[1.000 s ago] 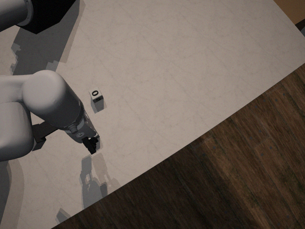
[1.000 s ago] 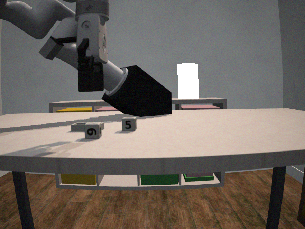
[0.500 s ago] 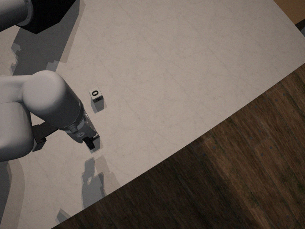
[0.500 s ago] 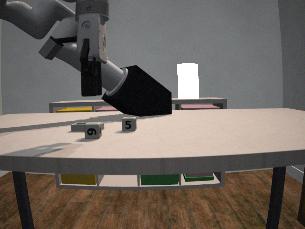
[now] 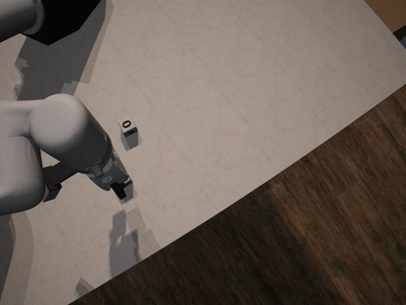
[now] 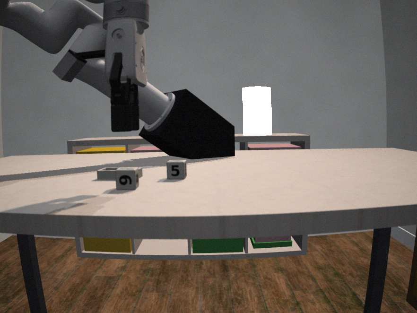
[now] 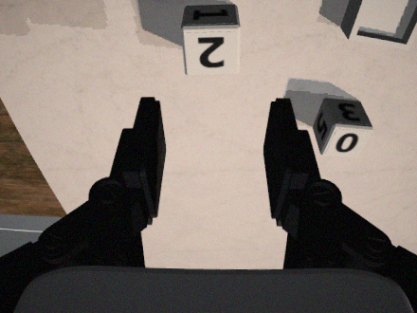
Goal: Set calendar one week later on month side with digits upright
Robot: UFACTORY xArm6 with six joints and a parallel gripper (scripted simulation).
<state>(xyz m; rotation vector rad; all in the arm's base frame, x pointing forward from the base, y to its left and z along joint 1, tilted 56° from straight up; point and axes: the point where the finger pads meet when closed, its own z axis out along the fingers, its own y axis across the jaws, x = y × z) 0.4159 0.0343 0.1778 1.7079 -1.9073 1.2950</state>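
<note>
Now: the white cube 90 mm below my hand. Also, from my hand: grey tray (110 mm behind, 10 mm to the right, 100 mm below).
</note>
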